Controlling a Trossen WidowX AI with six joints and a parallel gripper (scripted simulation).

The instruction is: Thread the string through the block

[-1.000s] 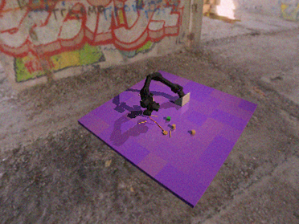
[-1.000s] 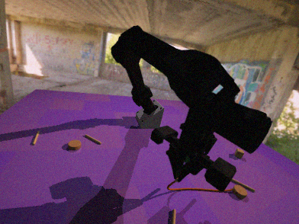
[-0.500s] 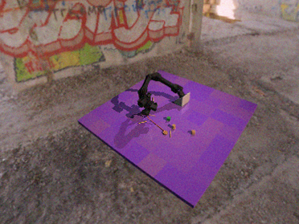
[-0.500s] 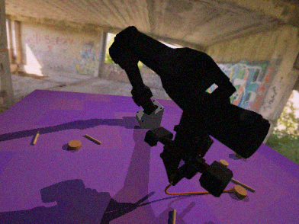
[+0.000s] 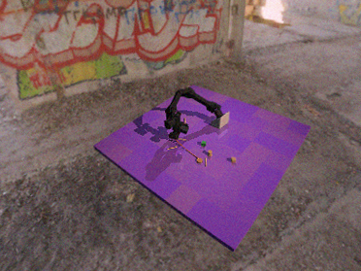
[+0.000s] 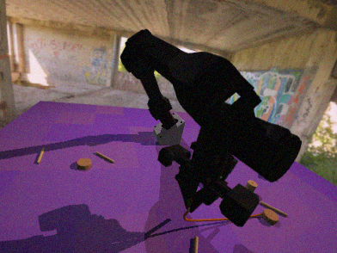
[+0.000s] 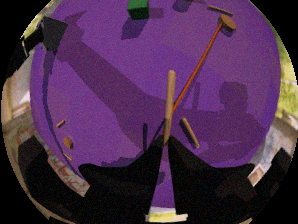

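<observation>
My gripper tip is 18 cm to the right of the green cube, 9 cm past it and 4 cm above it. From my gripper tip the other things lie so: thin wooden stick (2 cm to the left).
</observation>
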